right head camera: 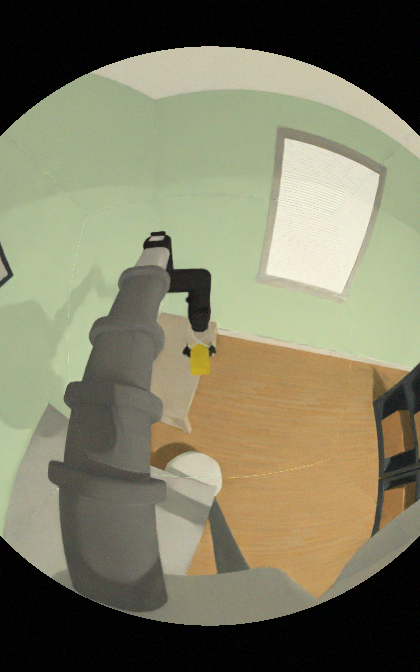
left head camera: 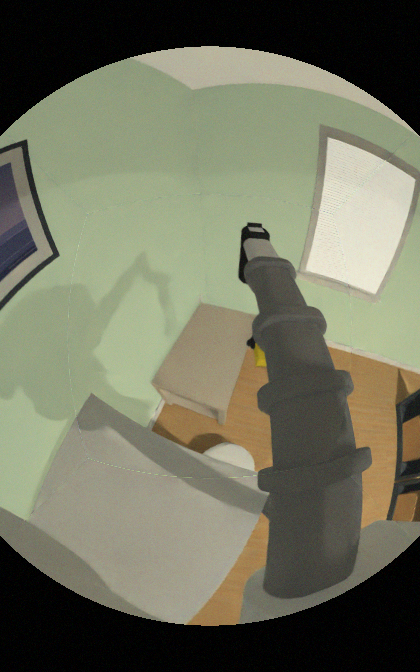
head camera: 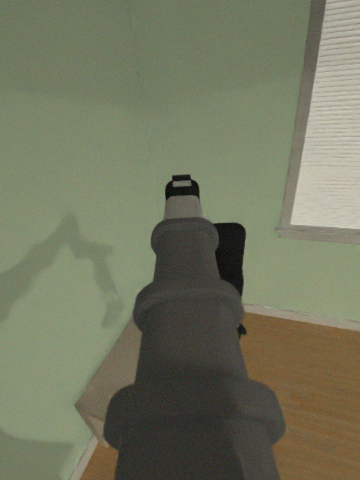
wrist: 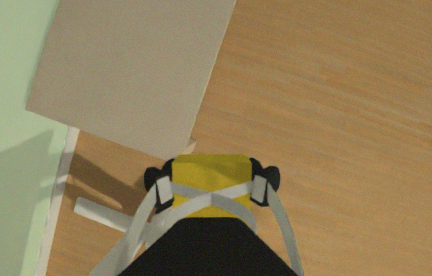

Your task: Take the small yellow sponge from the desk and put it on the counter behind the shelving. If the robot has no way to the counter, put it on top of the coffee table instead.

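Frame: origin at the robot's base, x ahead, y left, z up, level; metres.
Seen in the pictures: gripper, fingertip midpoint: (wrist: 212,174).
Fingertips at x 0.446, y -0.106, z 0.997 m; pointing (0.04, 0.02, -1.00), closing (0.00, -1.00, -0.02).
A point is followed by its place in that frame.
My gripper (right head camera: 199,351) (wrist: 212,174) @(x 0.446, y -0.106, z 0.997 m) is shut on the small yellow sponge (left head camera: 260,356) (right head camera: 200,364) (wrist: 211,166) @(x 0.460, y -0.106, z 1.041 m), which sits between both fingertips. The arm is stretched far out and hides much of the gripper in the left head camera view. A low beige table (head camera: 114,372) @(x 0.703, y 0.381, z 0.419 m) (left head camera: 205,345) (right head camera: 172,382) (wrist: 130,75) @(x 0.651, y 0.162, z 0.420 m), which looks like the coffee table, stands in the wall corner. In the wrist view the sponge shows just beyond its near right corner, over the floor. The grey desk (left head camera: 150,540) (right head camera: 30,485) is at the lower left. The counter cannot be made out.
A round white stool (left head camera: 232,455) (right head camera: 197,465) stands between the desk and the beige table. Dark shelving (left head camera: 400,440) (right head camera: 379,440) stands at the far right. Green walls meet behind the beige table, with a window (head camera: 330,125) @(x 1.347, y -0.812, z 1.407 m) (left head camera: 360,220) (right head camera: 325,215) to its right.
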